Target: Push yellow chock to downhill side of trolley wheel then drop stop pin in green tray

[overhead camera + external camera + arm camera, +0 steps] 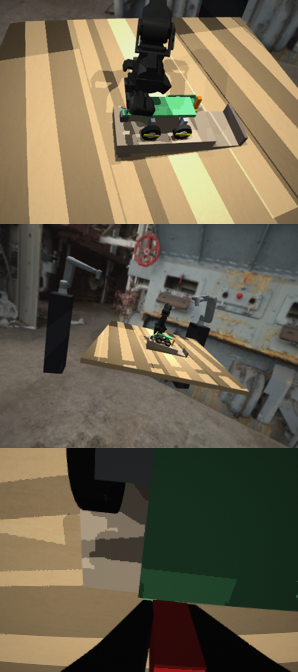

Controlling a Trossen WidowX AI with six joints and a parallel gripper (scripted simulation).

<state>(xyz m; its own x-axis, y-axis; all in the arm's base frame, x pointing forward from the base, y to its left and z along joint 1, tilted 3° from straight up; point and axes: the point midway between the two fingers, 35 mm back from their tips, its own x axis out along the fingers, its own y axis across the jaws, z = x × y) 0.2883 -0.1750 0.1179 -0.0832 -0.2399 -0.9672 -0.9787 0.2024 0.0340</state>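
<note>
My gripper tip is 240 mm to the right of the green tray, 150 mm above it and 60 mm past it. The rest, counted from my gripper tip: ramp: 100 mm to the left, 100 mm below, 40 mm ahead; then green-decked trolley: 100 mm to the left, 40 mm ahead, 30 mm below; then red-headed stop pin: right at my gripper tip.
</note>
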